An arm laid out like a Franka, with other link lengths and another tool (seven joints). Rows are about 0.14 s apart.
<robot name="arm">
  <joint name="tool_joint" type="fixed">
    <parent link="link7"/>
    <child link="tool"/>
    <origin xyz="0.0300 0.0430 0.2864" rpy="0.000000 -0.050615 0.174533"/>
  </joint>
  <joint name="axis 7" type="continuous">
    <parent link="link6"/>
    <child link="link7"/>
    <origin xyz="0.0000 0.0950 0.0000" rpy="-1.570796 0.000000 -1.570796"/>
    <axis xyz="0 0 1"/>
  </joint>
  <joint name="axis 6" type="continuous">
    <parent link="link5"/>
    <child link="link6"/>
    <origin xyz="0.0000 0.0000 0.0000" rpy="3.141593 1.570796 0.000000"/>
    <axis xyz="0 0 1"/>
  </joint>
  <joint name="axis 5" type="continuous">
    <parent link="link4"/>
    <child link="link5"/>
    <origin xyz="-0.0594 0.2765 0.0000" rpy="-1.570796 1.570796 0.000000"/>
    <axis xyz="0 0 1"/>
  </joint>
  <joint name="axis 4" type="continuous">
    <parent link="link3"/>
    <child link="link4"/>
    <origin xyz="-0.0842 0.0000 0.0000" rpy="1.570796 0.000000 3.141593"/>
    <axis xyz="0 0 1"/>
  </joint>
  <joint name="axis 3" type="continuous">
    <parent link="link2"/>
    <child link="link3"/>
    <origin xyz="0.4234 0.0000 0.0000" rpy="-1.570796 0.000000 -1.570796"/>
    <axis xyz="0 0 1"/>
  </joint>
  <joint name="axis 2" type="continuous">
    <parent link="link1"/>
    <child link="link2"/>
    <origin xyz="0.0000 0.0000 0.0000" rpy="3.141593 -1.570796 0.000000"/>
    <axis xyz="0 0 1"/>
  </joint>
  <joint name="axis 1" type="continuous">
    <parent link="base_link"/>
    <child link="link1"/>
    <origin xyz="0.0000 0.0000 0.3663" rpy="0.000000 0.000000 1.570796"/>
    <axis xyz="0 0 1"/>
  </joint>
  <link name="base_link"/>
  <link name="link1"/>
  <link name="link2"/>
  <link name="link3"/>
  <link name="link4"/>
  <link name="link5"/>
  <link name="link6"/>
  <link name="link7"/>
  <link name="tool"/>
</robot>
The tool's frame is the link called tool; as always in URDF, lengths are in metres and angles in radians. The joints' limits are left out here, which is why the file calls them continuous.
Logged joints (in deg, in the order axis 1, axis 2, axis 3, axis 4, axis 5, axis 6, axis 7), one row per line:
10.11 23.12 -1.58 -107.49 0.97 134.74 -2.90
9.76 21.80 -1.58 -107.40 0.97 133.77 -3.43
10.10 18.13 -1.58 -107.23 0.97 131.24 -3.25
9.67 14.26 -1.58 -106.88 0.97 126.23 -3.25
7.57 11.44 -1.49 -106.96 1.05 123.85 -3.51
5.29 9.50 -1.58 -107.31 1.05 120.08 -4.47
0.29 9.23 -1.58 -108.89 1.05 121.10 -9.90
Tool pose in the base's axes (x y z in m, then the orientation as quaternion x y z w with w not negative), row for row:
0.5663 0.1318 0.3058 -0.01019 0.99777 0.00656 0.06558
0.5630 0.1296 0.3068 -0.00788 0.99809 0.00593 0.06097
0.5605 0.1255 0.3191 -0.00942 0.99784 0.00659 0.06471
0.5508 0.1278 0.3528 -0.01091 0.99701 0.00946 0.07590
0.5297 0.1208 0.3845 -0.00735 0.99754 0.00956 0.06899
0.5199 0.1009 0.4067 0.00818 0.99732 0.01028 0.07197
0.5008 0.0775 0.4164 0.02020 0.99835 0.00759 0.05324
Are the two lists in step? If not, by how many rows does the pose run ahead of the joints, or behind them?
The pose runs 1 row behind the joints: the pose in row i belongs to the joints in row i - 1.
